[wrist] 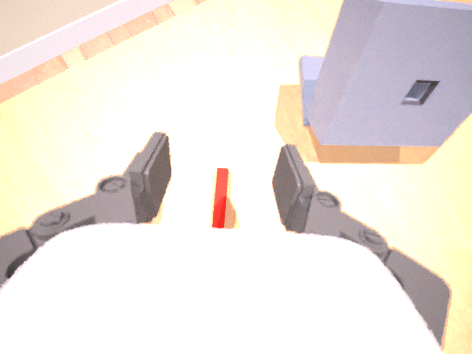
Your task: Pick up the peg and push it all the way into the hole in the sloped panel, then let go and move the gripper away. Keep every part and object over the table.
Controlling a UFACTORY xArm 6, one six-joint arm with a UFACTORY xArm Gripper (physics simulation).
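Frame: origin at the arm's base, x ahead, y left, z up, level; metres.
Seen in the pictures: gripper, fingertip midpoint: (224, 159).
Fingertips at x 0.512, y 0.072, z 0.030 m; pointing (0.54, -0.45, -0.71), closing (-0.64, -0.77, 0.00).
Note:
A point is followed by its place in that frame.
The red peg (220, 197) @[y 0.085, x 0.495, z -0.062 m] is a thin bar that shows between and beyond the open fingers in the wrist view, touching neither finger. It casts a small shadow on the table at its right; its near end meets the edge of the white gripper body in the picture. My gripper (224, 159) @[y 0.072, x 0.512, z 0.030 m] is open and empty, with one dark finger well to each side of the peg. The blue-grey sloped panel (370, 112) @[y -0.062, x 0.478, z -0.006 m] stands at the upper right, and its small rectangular hole (420, 93) @[y -0.104, x 0.466, z 0.004 m] is visible, with nothing red showing in it.
A blue-grey block (311, 70) @[y -0.090, x 0.554, z -0.066 m], part of the panel's support, shows at the panel's left side. The panel casts a shadow on the pale wooden table (225, 90) @[y 0.007, x 0.593, z -0.074 m]. The table's edge with a lighter strip (75, 37) runs across the upper left corner.

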